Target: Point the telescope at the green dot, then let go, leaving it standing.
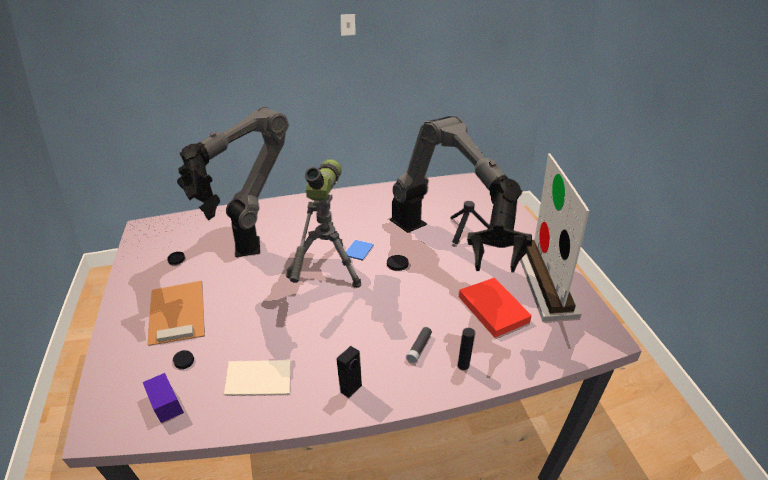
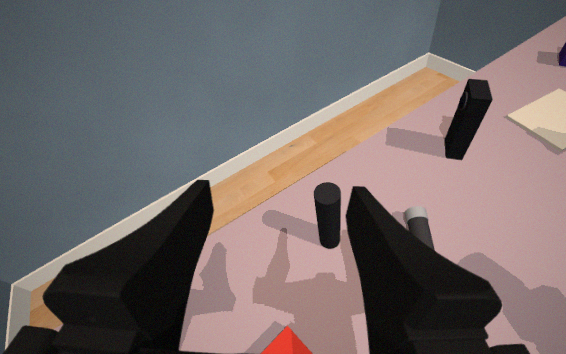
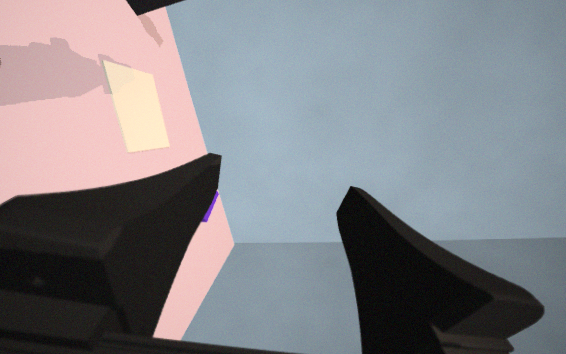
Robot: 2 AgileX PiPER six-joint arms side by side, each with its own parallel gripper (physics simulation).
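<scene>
The green telescope [image 1: 323, 178] stands upright on its grey tripod [image 1: 323, 226] between the two arms. Its dark eyepiece faces the front left and its other end the back right. The green dot [image 1: 558, 191] is at the top of a white board [image 1: 576, 217] at the right, above a red and a black dot. My left gripper [image 1: 497, 268] [image 2: 280, 198] is open and empty, close in front of the board and above the back of the red box [image 1: 491, 304]. My right gripper [image 1: 199, 210] [image 3: 284, 186] is open and empty at the left, apart from the telescope.
A small black tripod [image 1: 468, 208] stands behind my left gripper. A black cylinder [image 1: 466, 348] [image 2: 328, 215], a flashlight [image 1: 419, 344] and a black box [image 1: 349, 371] [image 2: 468, 120] are near the front. A blue pad [image 1: 359, 249] and a black disc [image 1: 397, 262] lie by the telescope.
</scene>
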